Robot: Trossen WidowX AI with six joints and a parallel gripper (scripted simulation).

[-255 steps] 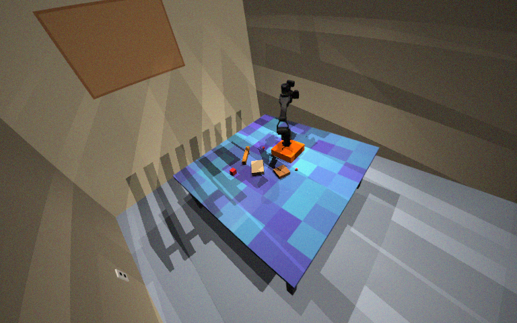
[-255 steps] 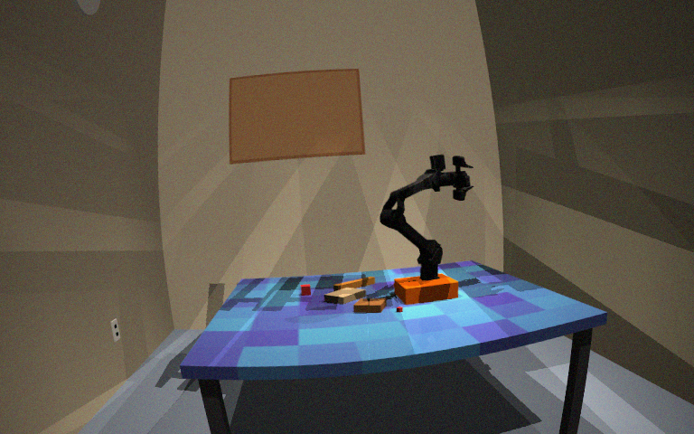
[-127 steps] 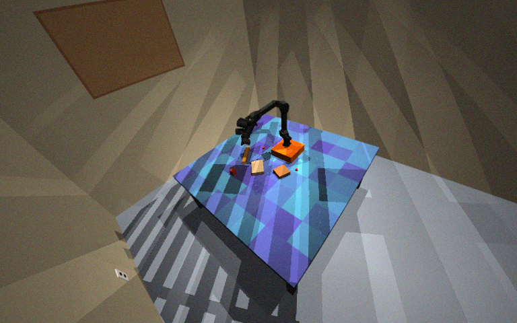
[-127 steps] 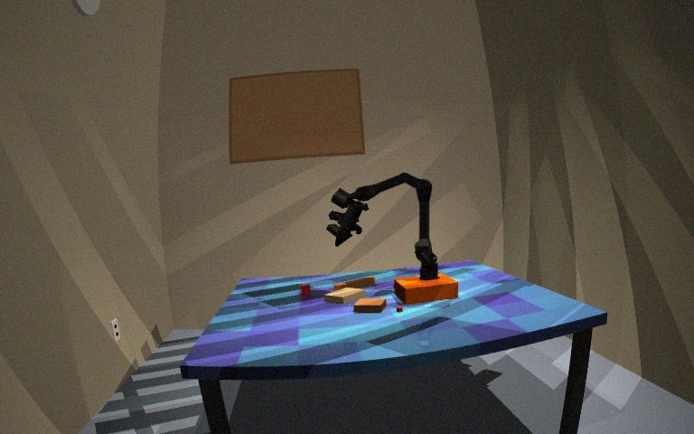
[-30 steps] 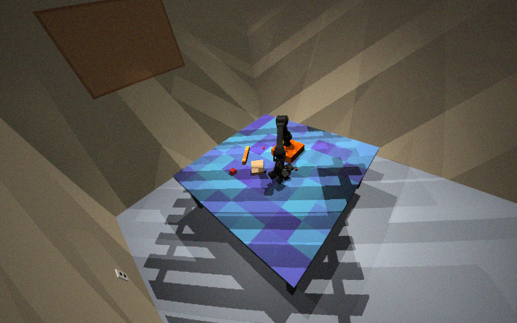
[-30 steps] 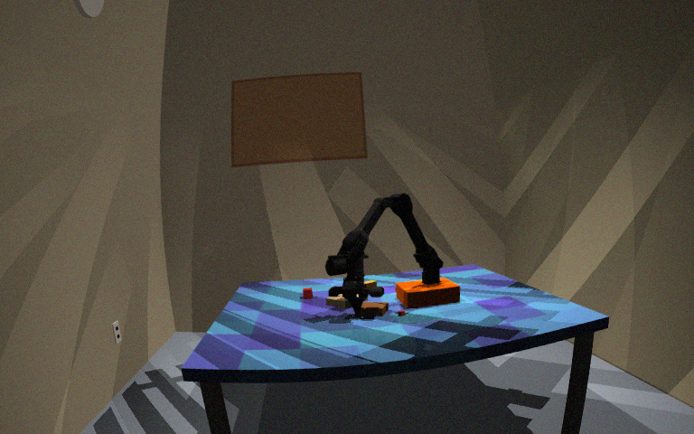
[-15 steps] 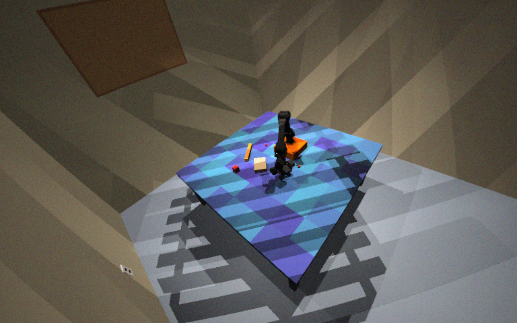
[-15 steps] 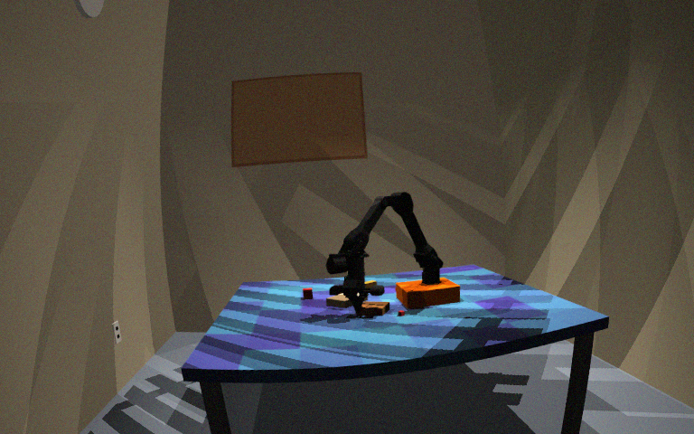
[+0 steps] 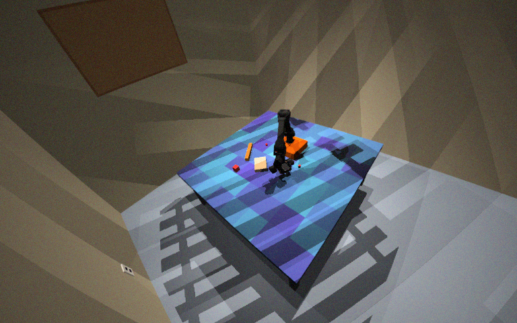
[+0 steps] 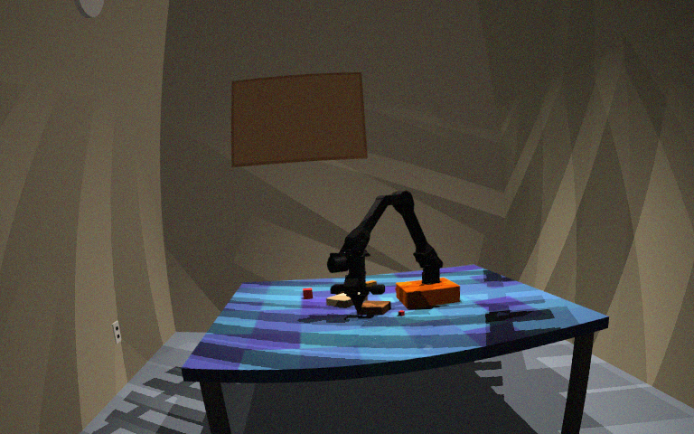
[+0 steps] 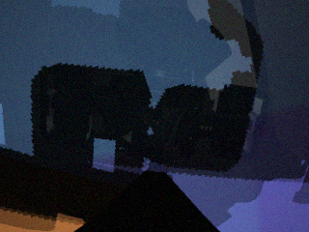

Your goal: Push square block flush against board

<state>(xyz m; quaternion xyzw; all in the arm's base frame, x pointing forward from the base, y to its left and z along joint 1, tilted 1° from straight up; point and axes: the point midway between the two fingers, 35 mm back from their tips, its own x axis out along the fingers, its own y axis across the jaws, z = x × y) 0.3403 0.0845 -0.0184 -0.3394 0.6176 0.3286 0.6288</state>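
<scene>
My gripper tip is now 70 mm past the brown square block and 20 mm to the left of it. Also, from my gripper tip: long narrow orange board 400 mm to the right, 120 mm behind; pale tan flat slab 210 mm to the right, 20 mm behind; small red cube 370 mm to the right, 110 mm ahead, 10 mm above.
</scene>
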